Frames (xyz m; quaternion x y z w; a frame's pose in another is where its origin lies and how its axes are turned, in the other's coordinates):
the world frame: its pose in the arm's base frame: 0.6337 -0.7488 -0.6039 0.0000 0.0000 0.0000 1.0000
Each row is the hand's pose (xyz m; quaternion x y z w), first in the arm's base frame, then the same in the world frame.
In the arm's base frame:
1: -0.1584 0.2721 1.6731 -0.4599 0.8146 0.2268 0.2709
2: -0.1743 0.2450 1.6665 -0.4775 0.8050 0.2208 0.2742
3: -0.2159 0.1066 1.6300 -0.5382 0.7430 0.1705 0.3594
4: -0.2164 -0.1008 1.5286 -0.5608 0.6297 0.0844 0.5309
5: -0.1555 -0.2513 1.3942 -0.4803 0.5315 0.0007 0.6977
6: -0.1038 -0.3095 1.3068 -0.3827 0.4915 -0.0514 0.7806
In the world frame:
1: -0.7921 1.0209 2.2770 -0.4599 0.8146 0.2268 0.2709
2: -0.8080 0.9938 2.2704 -0.4775 0.8050 0.2208 0.2742
3: -0.8496 0.8554 2.2339 -0.5382 0.7430 0.1705 0.3594
4: -0.8501 0.6480 2.1325 -0.5608 0.6297 0.0844 0.5309
5: -0.7892 0.4975 1.9981 -0.4803 0.5315 0.0007 0.6977
6: -0.7375 0.4393 1.9107 -0.3827 0.4915 -0.0514 0.7806

